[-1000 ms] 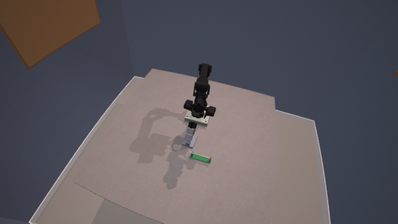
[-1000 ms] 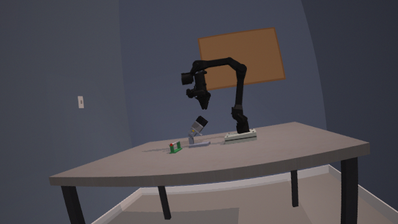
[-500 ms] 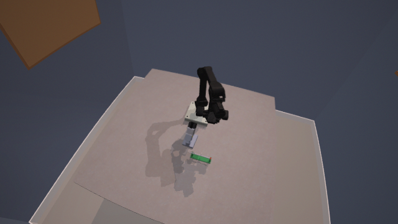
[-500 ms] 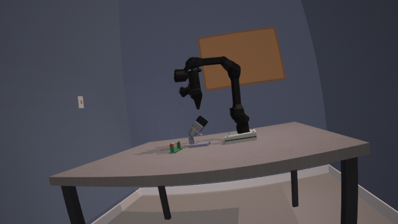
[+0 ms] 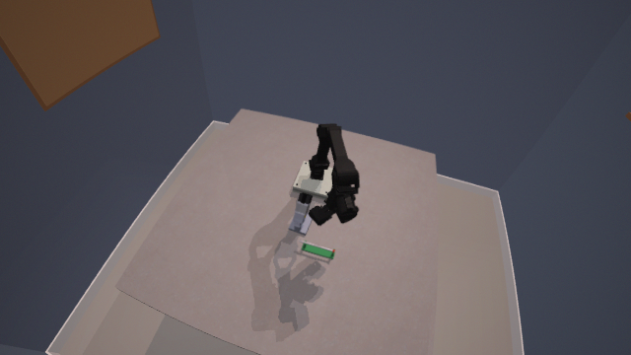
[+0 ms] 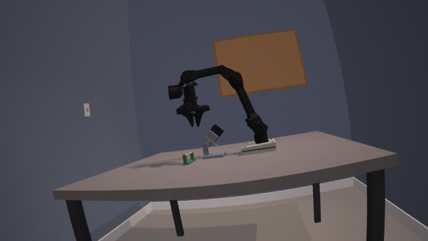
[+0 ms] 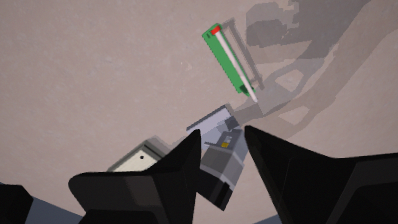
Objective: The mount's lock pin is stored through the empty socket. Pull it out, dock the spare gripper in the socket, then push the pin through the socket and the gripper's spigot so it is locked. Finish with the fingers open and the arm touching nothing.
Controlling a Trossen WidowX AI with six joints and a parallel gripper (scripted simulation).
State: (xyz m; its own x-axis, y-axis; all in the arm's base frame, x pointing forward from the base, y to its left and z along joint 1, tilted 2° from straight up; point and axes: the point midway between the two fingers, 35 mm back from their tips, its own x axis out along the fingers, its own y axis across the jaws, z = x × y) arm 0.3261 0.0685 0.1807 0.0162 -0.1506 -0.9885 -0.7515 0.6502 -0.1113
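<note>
Now: the green cradle 15 cm below my gripper tip, 6 cm ahead of it and 1 cm to the right of it. From my gripper tip the other things lie so: mount block: 12 cm below, 10 cm to the right, 5 cm behind; spare gripper: 10 cm to the right, 8 cm behind, 6 cm below.
</note>
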